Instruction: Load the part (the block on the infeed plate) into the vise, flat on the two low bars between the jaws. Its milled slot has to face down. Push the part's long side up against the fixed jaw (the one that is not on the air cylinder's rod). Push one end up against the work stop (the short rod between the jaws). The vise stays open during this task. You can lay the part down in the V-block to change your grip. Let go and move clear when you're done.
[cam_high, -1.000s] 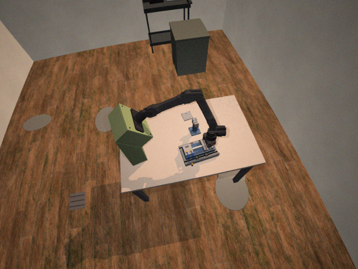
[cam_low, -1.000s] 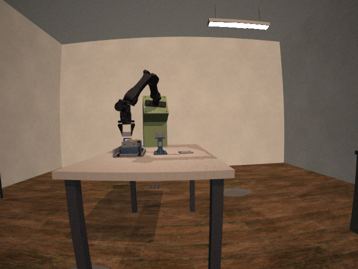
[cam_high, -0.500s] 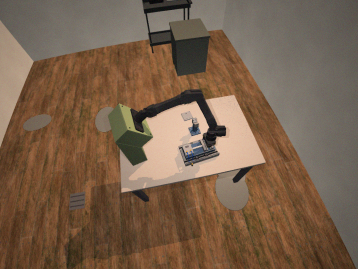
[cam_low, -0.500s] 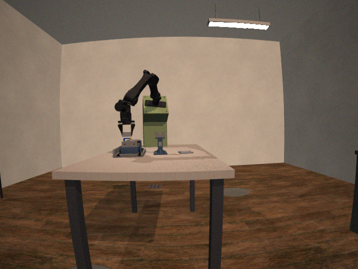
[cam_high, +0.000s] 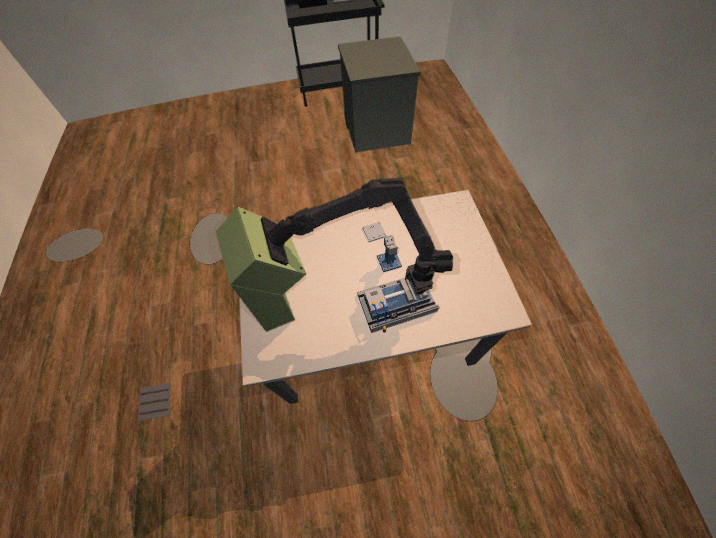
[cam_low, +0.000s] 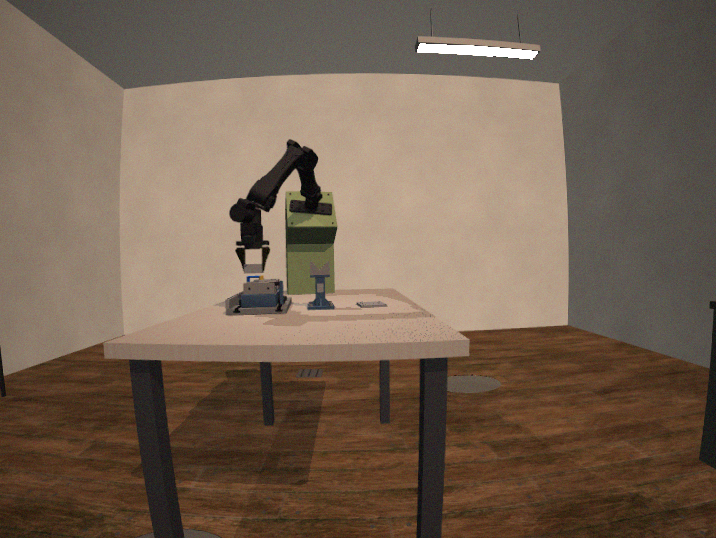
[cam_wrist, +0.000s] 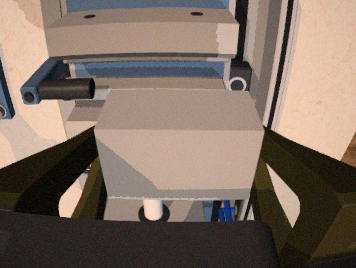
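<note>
Right now my hand is 1 cm above the part. Also, from my hand: moving jaw (3 cm behind, 2 cm to the left, 6 cm below); then dark work stop rod (1 cm behind, 7 cm to the left, 5 cm below); then grey jaw (3 cm ahead, 2 cm to the left, 6 cm below).
</note>
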